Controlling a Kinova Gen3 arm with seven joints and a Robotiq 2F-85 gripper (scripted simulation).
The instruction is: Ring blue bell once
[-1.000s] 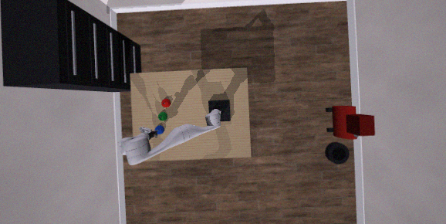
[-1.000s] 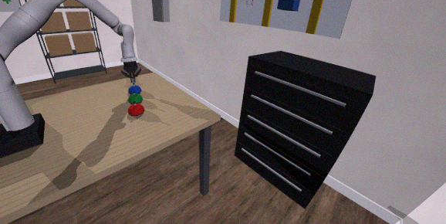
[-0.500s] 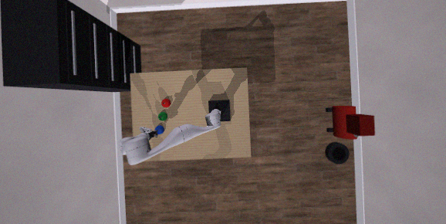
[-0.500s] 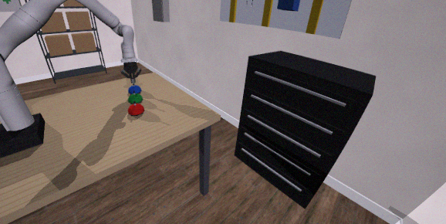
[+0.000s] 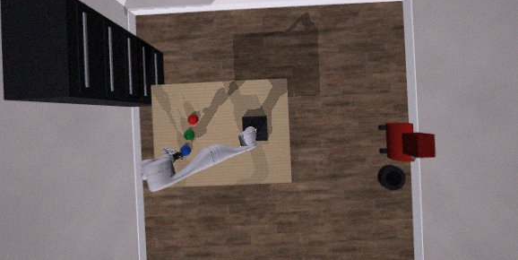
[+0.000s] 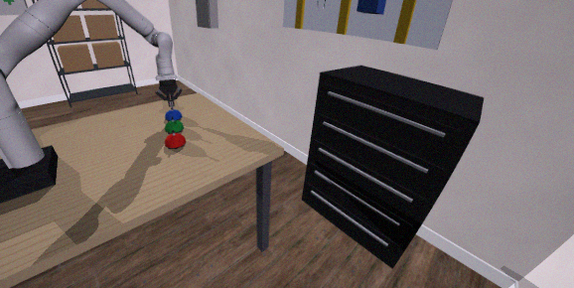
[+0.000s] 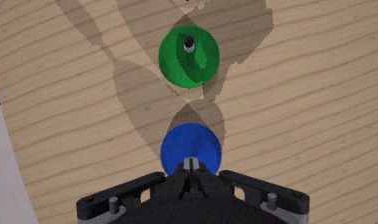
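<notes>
Right now the blue bell is 40 mm below my hand. Also, from my hand: red bell (260 mm to the right, 40 mm below, 40 mm behind); then green bell (130 mm to the right, 40 mm below, 20 mm behind).
</notes>
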